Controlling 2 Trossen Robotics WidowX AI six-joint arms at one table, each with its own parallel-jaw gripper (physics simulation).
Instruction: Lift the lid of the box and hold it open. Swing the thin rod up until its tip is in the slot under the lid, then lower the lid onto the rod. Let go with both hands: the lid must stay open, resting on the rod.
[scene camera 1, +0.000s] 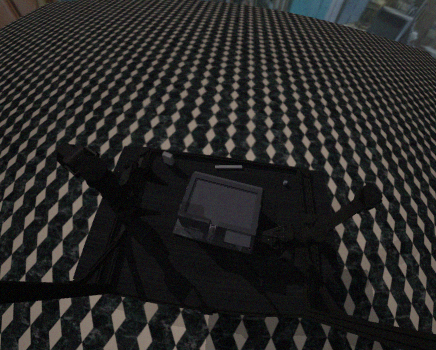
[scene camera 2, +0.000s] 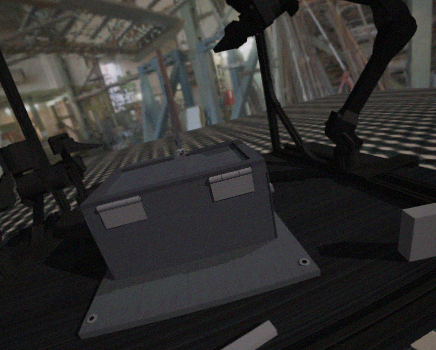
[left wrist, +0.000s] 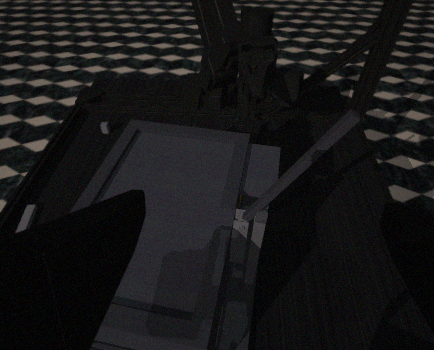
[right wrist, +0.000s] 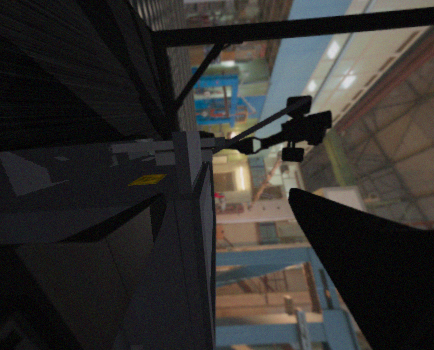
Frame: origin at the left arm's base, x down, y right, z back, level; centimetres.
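Seen in the pictures: left gripper, fingertip midpoint: (scene camera 1: 164, 198) (scene camera 2: 218, 46) (left wrist: 262, 208) (right wrist: 295, 135); right gripper, fingertip midpoint: (scene camera 1: 258, 236) (scene camera 2: 109, 162) (left wrist: 254, 120) (right wrist: 226, 196); left arm's base, origin of the base link: (scene camera 2: 346, 165); right arm's base, origin of the base link: (left wrist: 216, 103).
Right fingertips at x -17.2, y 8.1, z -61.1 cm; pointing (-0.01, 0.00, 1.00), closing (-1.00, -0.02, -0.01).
Note:
Pixels of each thing's middle, then the offset from my right fingertips to it. "pt": a spot on its surface instead.
- thin rod, body centre: (left wrist: 287, 178) (right wrist: 256, 127) (scene camera 2: 173, 117) dz +17.9, dx -6.3, dy +2.3 cm
- grey base plate, surface spot: (scene camera 2: 200, 297) pt dz +12.5, dx +18.0, dy -31.4 cm
- pale bar, body centre: (left wrist: 18, 239) (scene camera 1: 228, 167) dz +12.8, dx +18.7, dy -40.7 cm
- pale block, body centre: (scene camera 2: 422, 232) (scene camera 1: 168, 158) dz +45.8, dx +15.3, dy -39.0 cm
- small pale piece, body centre: (left wrist: 105, 127) (scene camera 1: 285, 182) dz -19.1, dx +17.9, dy -35.0 cm
The grey box (scene camera 1: 252, 222) (scene camera 2: 185, 230) stands with its lid (scene camera 1: 225, 202) (scene camera 2: 175, 175) (left wrist: 175, 175) down. The thin rod (left wrist: 300, 165) (right wrist: 265, 124) slants up and outward from the box's front, its free end above lid level and clear of the lid. The slot under the lid is hidden. My left gripper (scene camera 2: 217, 50) (left wrist: 262, 208) is open and empty, high above the box; in its wrist view the rod passes between the fingertips without being held. My right gripper (scene camera 2: 89, 167) (right wrist: 226, 196) is open beside the box's front corner, its fingers apart on either side of the lid's edge, holding nothing.
The box is fixed on a grey base plate (scene camera 2: 200, 297). Behind the box lie a pale bar (scene camera 1: 228, 166) (scene camera 2: 252, 337) (left wrist: 26, 218), a pale block (scene camera 1: 167, 158) (scene camera 2: 417, 232) and a small pale piece (scene camera 1: 286, 183) (left wrist: 105, 127). Dark frame posts stand around the table; the lighting is dim.

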